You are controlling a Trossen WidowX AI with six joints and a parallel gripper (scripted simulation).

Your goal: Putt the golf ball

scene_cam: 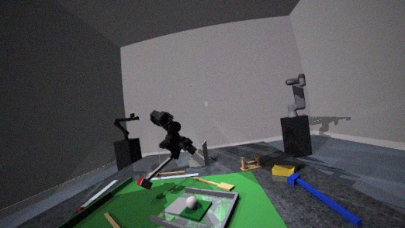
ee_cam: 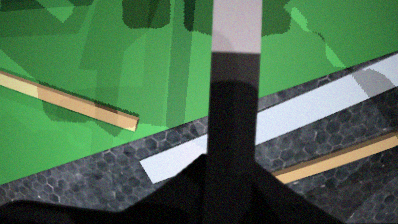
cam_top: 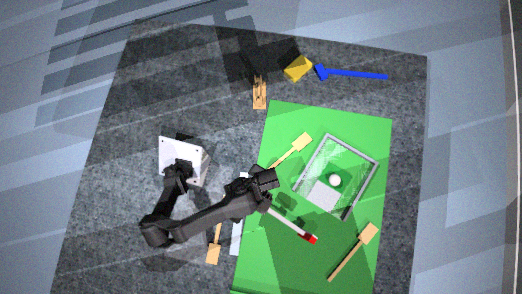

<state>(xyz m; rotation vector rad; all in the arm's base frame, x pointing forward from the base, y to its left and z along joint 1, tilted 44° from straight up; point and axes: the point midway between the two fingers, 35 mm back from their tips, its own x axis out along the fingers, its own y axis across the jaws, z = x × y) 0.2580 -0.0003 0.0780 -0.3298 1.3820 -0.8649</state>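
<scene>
Now: the red putter 110 mm ahead of my gripper tip and 40 mm to the right of it. Also, from my gripper tip: white golf ball (270 mm ahead, 130 mm to the left, 90 mm below); then wooden rack (70 mm behind, 410 mm to the left, 90 mm below); then green mat (230 mm ahead, 50 mm to the left, 120 mm below).
</scene>
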